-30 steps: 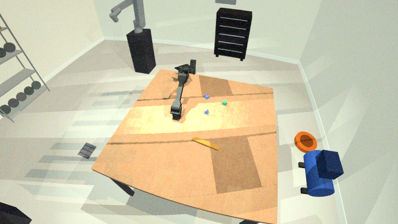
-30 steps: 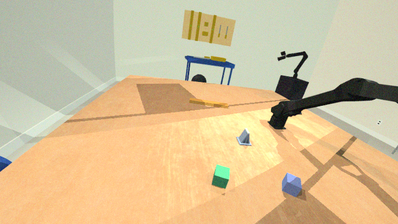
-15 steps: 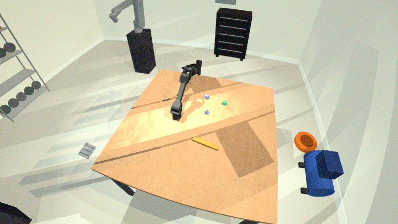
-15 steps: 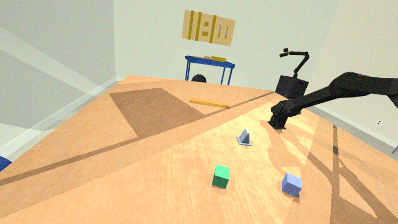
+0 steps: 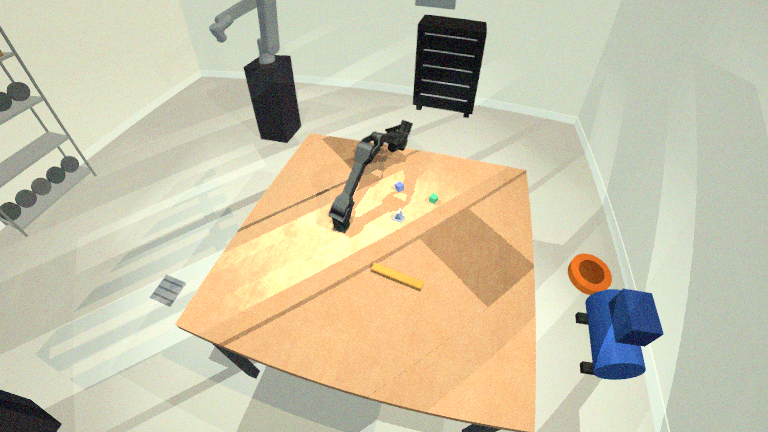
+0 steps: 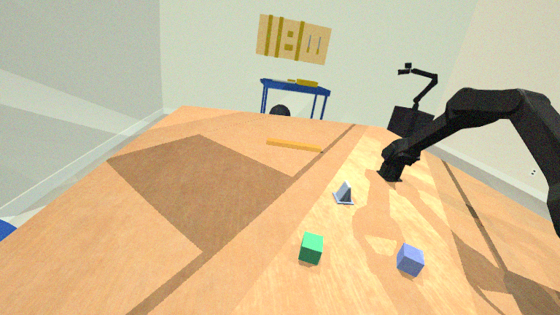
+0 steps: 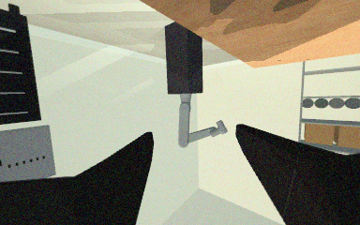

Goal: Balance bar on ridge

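My gripper tip is now 280 mm short of the yellow bar, 780 mm to the left of it and 110 mm above it. The rest, counted from my gripper tip: green cube (350 mm ahead, 330 mm to the right, 100 mm below); then lilac cube (180 mm ahead, 290 mm to the right, 100 mm below).
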